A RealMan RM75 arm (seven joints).
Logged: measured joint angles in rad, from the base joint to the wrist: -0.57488, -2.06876, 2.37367, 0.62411, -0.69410, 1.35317, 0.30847; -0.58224, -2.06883, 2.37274, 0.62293, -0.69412, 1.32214, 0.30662; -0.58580, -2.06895, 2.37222, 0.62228, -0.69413, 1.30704, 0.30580; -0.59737, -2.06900, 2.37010, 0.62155, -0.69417, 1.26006, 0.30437; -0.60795, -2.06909, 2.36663, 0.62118, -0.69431, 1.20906, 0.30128; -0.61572, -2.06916, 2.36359, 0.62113, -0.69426, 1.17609, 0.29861; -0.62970, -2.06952, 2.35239, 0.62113, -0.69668, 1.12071, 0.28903; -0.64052, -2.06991, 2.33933, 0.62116, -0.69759, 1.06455, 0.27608; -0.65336, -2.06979, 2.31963, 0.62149, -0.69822, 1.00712, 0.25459; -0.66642, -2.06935, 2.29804, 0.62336, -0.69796, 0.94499, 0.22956; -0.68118, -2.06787, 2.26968, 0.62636, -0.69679, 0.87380, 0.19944; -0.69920, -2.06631, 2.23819, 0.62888, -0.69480, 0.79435, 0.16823; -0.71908, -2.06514, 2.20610, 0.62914, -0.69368, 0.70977, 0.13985; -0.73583, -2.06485, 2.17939, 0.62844, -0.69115, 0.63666, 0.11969; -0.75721, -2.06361, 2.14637, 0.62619, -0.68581, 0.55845, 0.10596; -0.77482, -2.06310, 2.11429, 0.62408, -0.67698, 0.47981, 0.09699; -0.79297, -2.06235, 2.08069, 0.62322, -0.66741, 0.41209, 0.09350; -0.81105, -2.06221, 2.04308, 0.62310, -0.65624, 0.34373, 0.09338; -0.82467, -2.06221, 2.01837, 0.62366, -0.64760, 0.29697, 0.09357; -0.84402, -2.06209, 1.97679, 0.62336, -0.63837, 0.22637, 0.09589; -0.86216, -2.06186, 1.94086, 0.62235, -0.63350, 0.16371, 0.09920
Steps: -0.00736, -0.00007, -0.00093, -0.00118, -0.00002, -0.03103, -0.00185; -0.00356, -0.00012, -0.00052, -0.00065, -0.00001, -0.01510, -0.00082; -0.01157, -0.00005, -0.00212, -0.00073, -0.00004, -0.04698, -0.00143; -0.01058, -0.00009, -0.00347, -0.00037, -0.00014, -0.05100, -0.00309; -0.00777, -0.00007, -0.00304, -0.00005, 0.00005, -0.03297, -0.00267; -0.01398, -0.00036, -0.01120, 0.00000, -0.00242, -0.05538, -0.00958; -0.01082, -0.00039, -0.01306, 0.00003, -0.00091, -0.05616, -0.01295; -0.01284, 0.00012, -0.01970, 0.00033, -0.00063, -0.05743, -0.02149; -0.01306, 0.00044, -0.02159, 0.00187, 0.00026, -0.06213, -0.02503; -0.01476, 0.00148, -0.02836, 0.00300, 0.00117, -0.07119, -0.03012; -0.01802, 0.00156, -0.03149, 0.00252, 0.00199, -0.07945, -0.03121; -0.01988, 0.00117, -0.03209, 0.00026, 0.00112, -0.08458, -0.02838; -0.01675, 0.00029, -0.02671, -0.00070, 0.00253, -0.07311, -0.02016; -0.02138, 0.00124, -0.03302, -0.00225, 0.00534, -0.07821, -0.01373; -0.01761, 0.00051, -0.03208, -0.00211, 0.00883, -0.07864, -0.00897; -0.01815, 0.00075, -0.03360, -0.00086, 0.00957, -0.06772, -0.00349; -0.01808, 0.00014, -0.03761, -0.00012, 0.01117, -0.06836, -0.00012; -0.01362, 0.00000, -0.02471, 0.00056, 0.00864, -0.04676, 0.00019; -0.01935, 0.00012, -0.04158, -0.00030, 0.00923, -0.07060, 0.00232; -0.01814, 0.00023, -0.03593, -0.00101, 0.00487, -0.06266, 0.00331
